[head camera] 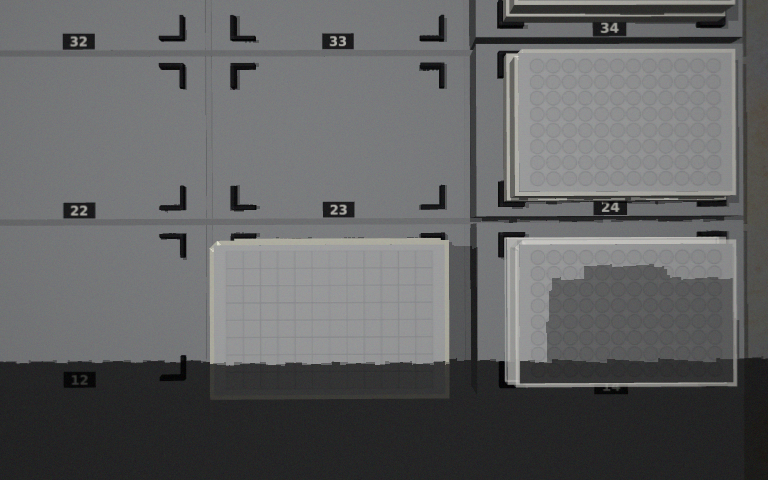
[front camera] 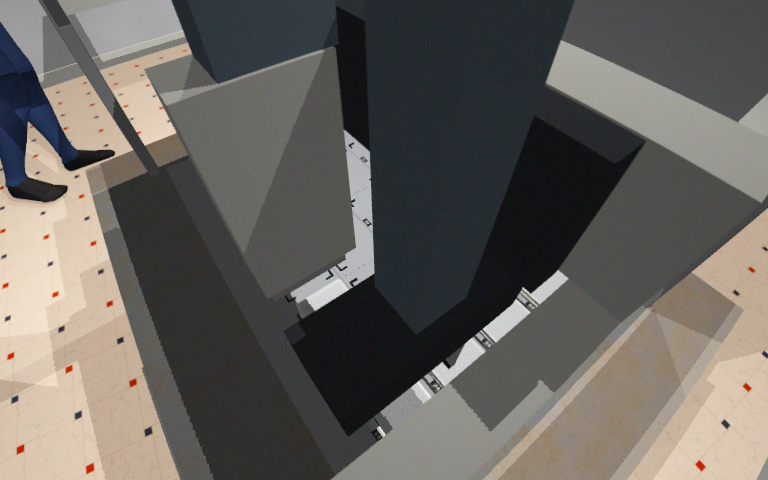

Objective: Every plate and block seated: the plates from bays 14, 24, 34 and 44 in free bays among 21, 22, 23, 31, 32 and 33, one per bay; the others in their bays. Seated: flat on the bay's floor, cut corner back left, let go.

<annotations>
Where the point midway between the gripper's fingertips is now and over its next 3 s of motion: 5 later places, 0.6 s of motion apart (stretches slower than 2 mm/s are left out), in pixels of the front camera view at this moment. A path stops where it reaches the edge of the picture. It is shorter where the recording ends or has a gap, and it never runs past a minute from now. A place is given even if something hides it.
The gripper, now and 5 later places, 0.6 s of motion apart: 404,382; 410,384; 410,386; 408,393; 407,400; 406,406
</annotations>
